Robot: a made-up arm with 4 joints.
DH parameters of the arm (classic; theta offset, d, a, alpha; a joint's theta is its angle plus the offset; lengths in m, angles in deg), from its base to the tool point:
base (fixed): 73.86 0 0.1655 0
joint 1: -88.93 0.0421 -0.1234 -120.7
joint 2: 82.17 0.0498 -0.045 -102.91
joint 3: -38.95 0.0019 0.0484 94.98
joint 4: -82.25 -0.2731 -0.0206 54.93
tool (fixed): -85.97 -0.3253 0 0
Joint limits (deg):
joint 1: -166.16..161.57
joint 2: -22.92..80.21
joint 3: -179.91..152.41
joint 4: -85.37..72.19
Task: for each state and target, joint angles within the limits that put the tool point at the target. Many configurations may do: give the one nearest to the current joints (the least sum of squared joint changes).
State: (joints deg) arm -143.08 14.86 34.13 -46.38
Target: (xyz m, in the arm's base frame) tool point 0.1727 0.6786 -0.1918
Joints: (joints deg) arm -124.29 54.93 4.46 -22.64
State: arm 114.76 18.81 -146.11 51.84
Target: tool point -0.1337 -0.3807 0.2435
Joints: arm 161.57 63.28 -156.76 71.68
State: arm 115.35 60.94 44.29 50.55
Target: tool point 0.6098 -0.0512 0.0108
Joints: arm 149.92 56.15 2.32 29.04
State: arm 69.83 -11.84 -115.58 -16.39
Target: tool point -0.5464 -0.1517 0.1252
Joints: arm 103.35 -3.39 -146.41 -13.74
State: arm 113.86 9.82 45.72 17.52
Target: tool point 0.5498 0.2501 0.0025
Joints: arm 133.22 4.97 34.76 11.11
